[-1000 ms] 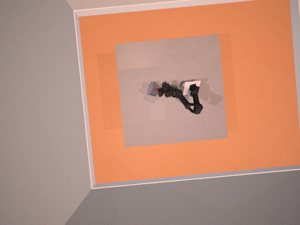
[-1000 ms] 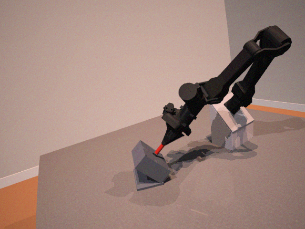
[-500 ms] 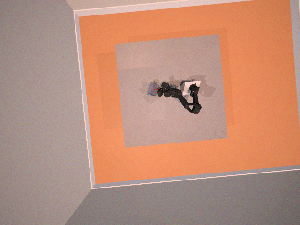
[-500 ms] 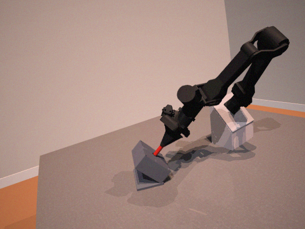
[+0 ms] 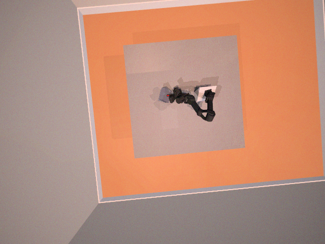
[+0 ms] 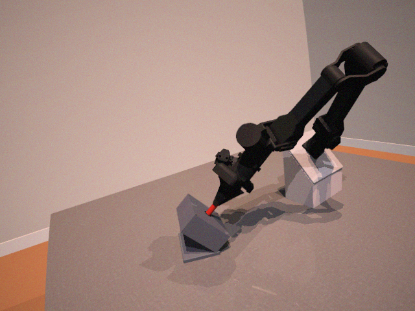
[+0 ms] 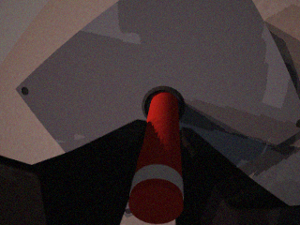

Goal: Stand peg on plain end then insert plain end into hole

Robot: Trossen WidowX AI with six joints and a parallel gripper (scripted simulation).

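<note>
My gripper tip is now 4 cm short of the sloped grey panel, 4 cm above it and 2 cm to the left of it. From my gripper tip the other things lie so: red peg: 1 cm to the left, 1 cm behind, 1 cm above; base plate: 10 cm below, 6 cm ahead, 3 cm to the right.
</note>
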